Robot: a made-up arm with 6 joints.
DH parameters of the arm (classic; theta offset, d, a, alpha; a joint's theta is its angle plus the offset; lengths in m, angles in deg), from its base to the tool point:
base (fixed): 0 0 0 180
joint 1: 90 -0.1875 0.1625 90
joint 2: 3.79 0 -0.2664 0
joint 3: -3.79 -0.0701 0.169 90
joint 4: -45.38 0 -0.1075 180
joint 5: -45.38 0.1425 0.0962 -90
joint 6: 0 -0.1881 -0.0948 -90
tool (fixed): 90 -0.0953 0 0
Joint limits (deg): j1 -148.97..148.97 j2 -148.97..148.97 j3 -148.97..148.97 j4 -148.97..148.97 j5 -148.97..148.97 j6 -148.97..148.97
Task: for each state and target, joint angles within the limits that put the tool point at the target. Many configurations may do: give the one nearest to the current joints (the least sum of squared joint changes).
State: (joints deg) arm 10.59 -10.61 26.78 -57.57 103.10 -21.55
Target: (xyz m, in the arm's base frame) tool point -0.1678 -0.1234 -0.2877
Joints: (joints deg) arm 16.51 -41.87 60.19 -60.92 88.91 -5.59
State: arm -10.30 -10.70 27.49 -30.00 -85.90 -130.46
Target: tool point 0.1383 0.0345 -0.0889
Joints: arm -5.82 -61.42 16.56 -11.27 -94.27 -136.44
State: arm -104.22 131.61 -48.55 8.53 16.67 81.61
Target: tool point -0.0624 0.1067 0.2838
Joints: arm -113.60 140.37 -9.84 5.84 25.05 74.02
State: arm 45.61 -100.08 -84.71 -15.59 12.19 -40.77
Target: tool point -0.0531 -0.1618 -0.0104
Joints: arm 91.08 -127.70 -77.21 -7.43 43.79 -50.05
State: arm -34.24 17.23 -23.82 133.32 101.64 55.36
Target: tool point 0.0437 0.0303 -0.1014
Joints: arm -37.47 -0.79 13.66 134.23 99.83 61.01
